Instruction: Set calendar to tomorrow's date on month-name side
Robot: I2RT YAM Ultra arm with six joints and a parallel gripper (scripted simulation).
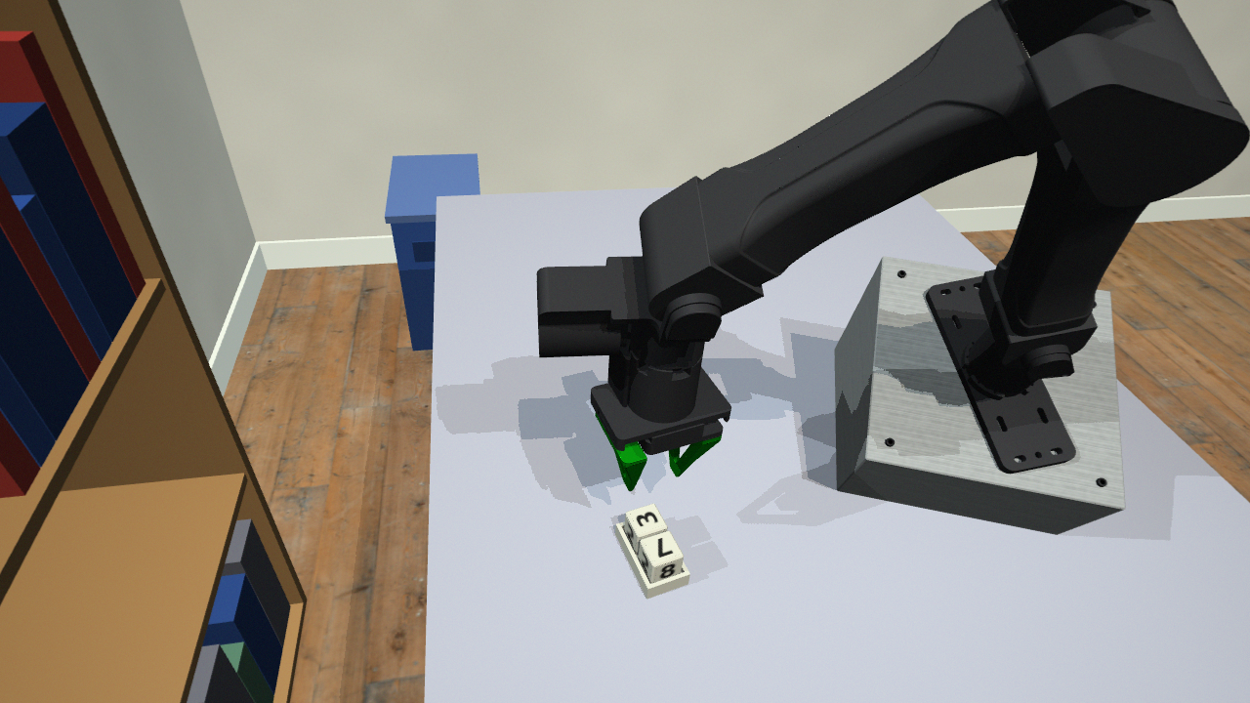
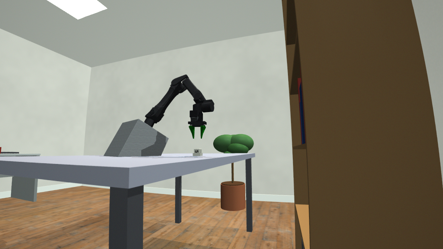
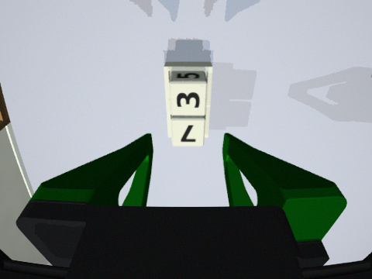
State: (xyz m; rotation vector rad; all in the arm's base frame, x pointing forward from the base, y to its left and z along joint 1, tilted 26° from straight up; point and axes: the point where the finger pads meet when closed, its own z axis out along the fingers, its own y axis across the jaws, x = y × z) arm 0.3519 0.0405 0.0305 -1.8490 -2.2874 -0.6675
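The tray is 100 mm below my hand, 20 mm to the left of it and 10 mm behind it.
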